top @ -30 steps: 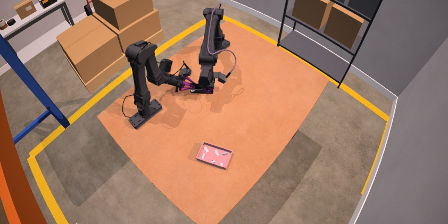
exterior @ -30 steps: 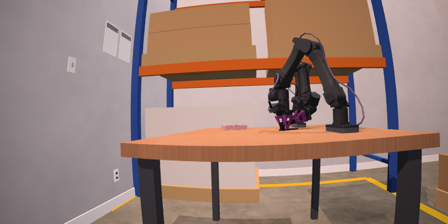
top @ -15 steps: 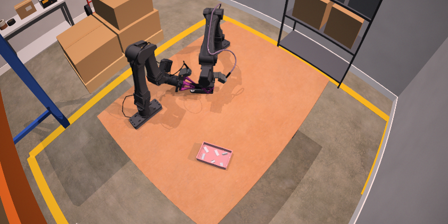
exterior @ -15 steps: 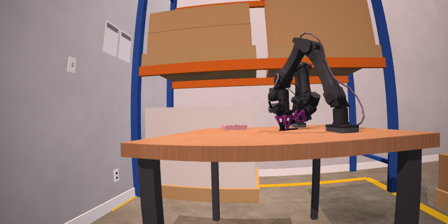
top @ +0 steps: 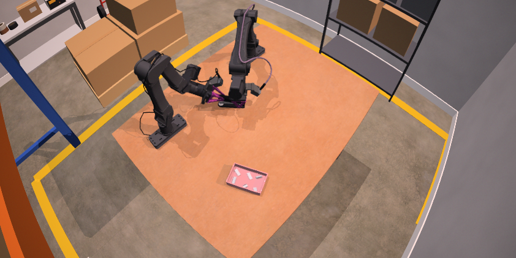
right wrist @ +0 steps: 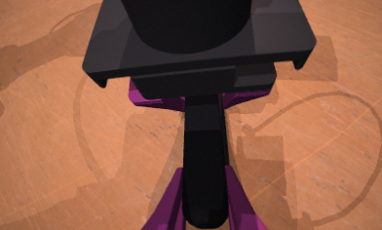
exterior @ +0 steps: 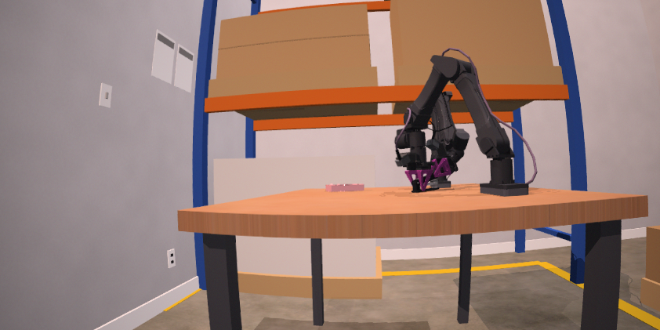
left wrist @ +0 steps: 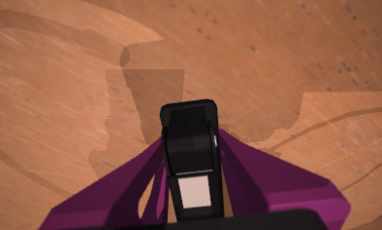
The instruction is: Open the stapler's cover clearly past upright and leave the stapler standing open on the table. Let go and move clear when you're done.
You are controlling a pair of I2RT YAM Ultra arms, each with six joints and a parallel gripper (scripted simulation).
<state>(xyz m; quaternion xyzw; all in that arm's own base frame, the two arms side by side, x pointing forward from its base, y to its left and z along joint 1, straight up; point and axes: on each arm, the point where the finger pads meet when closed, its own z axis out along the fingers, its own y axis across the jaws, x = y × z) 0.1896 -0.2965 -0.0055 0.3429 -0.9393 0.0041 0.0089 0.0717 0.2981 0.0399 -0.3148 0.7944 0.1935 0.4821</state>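
My right hand is 3 cm short of the black stapler, 3 cm above it and 2 cm to the right of it. Round my right hand: pink tray (33 cm ahead, 24 cm to the right, 5 cm below).
My left gripper is now 3 cm past the black stapler, 2 cm to the left of it and 2 cm below it. Round my left hand: pink tray: 27 cm ahead, 29 cm to the right.
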